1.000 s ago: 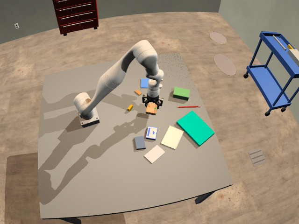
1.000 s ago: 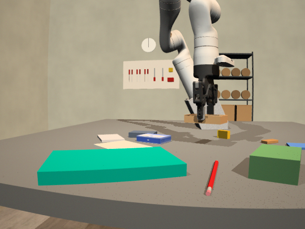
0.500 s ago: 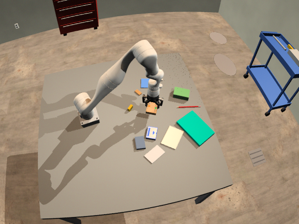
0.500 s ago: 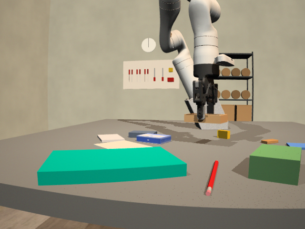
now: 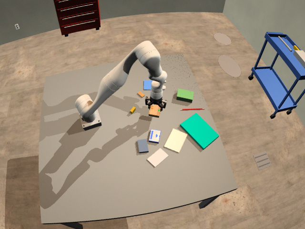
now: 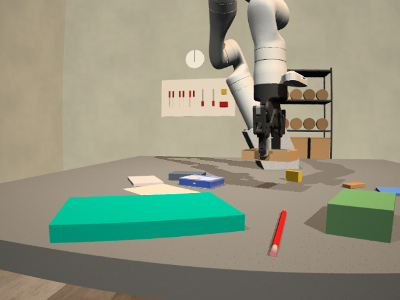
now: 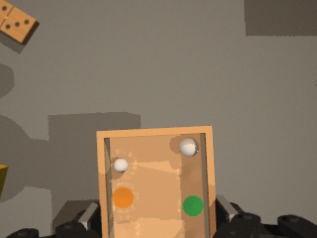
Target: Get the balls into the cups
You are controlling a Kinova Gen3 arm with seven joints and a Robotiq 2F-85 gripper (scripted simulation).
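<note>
Right now the covered wooden puzzle is 20 mm below my hand. Also, from my hand: yellow block: 140 mm behind, 70 mm to the left, 80 mm below; then grey box: 130 mm behind, 220 mm to the right, 80 mm below; then cream sheet: 90 mm ahead, 220 mm to the right, 90 mm below.
</note>
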